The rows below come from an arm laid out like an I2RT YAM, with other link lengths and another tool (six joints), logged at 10 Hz.
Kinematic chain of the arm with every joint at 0, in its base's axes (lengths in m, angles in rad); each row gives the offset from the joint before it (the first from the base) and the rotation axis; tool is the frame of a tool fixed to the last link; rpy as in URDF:
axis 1: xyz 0 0 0.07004 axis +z
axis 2: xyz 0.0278 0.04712 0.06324 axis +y
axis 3: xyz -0.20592 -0.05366 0 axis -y
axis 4: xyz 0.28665 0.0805 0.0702 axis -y
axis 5: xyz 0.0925 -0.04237 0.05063 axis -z
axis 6: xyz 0.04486 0 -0.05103 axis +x
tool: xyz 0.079 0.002 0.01 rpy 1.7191 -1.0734 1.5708
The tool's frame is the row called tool.
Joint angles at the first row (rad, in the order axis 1, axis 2, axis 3, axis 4, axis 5, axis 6):
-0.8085, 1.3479, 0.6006, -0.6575, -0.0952, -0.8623
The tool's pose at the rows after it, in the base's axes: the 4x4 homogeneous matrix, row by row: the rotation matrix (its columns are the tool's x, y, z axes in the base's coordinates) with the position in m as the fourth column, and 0 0 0 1 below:
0.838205 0.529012 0.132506 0.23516; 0.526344 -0.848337 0.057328 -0.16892; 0.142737 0.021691 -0.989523 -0.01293; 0 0 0 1
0.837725 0.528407 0.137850 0.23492; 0.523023 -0.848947 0.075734 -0.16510; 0.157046 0.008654 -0.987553 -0.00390; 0 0 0 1
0.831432 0.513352 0.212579 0.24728; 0.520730 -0.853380 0.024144 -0.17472; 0.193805 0.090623 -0.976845 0.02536; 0 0 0 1
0.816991 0.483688 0.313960 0.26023; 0.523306 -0.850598 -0.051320 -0.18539; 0.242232 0.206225 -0.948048 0.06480; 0 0 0 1
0.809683 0.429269 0.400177 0.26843; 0.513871 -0.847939 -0.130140 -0.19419; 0.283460 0.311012 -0.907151 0.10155; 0 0 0 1
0.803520 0.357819 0.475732 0.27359; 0.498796 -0.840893 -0.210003 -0.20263; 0.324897 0.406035 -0.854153 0.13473; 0 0 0 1
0.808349 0.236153 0.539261 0.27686; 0.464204 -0.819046 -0.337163 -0.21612; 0.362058 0.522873 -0.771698 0.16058; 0 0 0 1
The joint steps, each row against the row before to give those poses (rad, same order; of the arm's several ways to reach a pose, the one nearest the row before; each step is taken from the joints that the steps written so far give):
0.0007, -0.0313, -0.0023, 0.0015, -0.0088, 0.0137
0.0019, -0.0312, 0.0096, -0.0499, -0.0160, 0.0057
0.0016, -0.0771, 0.0290, -0.0153, -0.0156, 0.0191
-0.0004, -0.1033, 0.0286, -0.0023, -0.0179, 0.0236
-0.0008, -0.0916, 0.0221, 0.0107, -0.0023, 0.0397
-0.0034, -0.0774, 0.0141, 0.0301, 0.0057, 0.0462
-0.0004, -0.0817, -0.0347, 0.1095, 0.0523, 0.0690

